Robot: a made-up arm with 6 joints.
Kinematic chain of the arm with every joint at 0, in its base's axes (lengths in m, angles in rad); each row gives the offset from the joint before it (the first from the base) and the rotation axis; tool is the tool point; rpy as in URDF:
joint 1: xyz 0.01 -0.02 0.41 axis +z
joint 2: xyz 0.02 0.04 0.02 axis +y
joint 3: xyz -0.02 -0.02 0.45 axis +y
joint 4: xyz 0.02 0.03 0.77 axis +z
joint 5: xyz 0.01 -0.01 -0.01 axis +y
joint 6: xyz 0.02 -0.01 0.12 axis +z
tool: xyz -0.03 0 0 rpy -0.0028 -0.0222 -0.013
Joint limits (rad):
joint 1: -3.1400..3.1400
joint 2: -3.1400..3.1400
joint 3: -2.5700..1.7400
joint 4: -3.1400..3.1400
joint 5: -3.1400..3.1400
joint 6: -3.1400..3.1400
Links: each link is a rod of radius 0.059 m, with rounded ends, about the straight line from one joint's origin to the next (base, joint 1, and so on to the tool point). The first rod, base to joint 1, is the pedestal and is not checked.
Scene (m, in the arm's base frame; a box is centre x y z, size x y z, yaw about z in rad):
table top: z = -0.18
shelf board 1: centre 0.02 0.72 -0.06 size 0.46 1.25 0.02 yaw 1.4
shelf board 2: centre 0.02 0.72 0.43 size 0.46 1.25 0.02 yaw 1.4
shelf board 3: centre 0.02 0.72 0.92 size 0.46 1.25 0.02 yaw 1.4
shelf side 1: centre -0.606 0.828 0.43 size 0.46 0.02 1 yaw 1.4
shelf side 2: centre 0.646 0.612 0.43 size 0.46 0.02 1 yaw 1.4
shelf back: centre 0.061 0.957 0.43 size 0.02 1.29 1 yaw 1.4
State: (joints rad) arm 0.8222 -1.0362 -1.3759 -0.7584 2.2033 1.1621
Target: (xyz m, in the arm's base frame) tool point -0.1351 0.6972 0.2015
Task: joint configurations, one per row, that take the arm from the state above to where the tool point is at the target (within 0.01 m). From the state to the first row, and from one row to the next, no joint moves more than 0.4 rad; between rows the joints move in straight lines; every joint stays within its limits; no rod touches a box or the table.
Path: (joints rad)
1: 1.0168 -0.9238 -1.6744 -0.6688 2.4375 1.1162
2: 1.2113 -0.8115 -1.9730 -0.5793 2.6716 1.0703
3: 1.4059 -0.6991 -2.2715 -0.4897 2.9058 1.0243
4: 1.6004 -0.5867 -2.5700 -0.4002 3.1400 0.9784
5: 1.7161 -0.9678 -2.5583 -0.4817 2.9505 1.0134
6: 1.8318 -1.3489 -2.5467 -0.5632 2.7610 1.0484
7: 1.9474 -1.7301 -2.5350 -0.6446 2.5716 1.0834
8: 2.0631 -2.1112 -2.5233 -0.7261 2.3821 1.1184
9: 2.1788 -2.4923 -2.5116 -0.8076 2.1926 1.1534
10: 2.0216 -2.8092 -2.2586 -0.7759 2.0045 1.1104
11: 1.8645 -3.1262 -2.0056 -0.7442 1.8164 1.0674

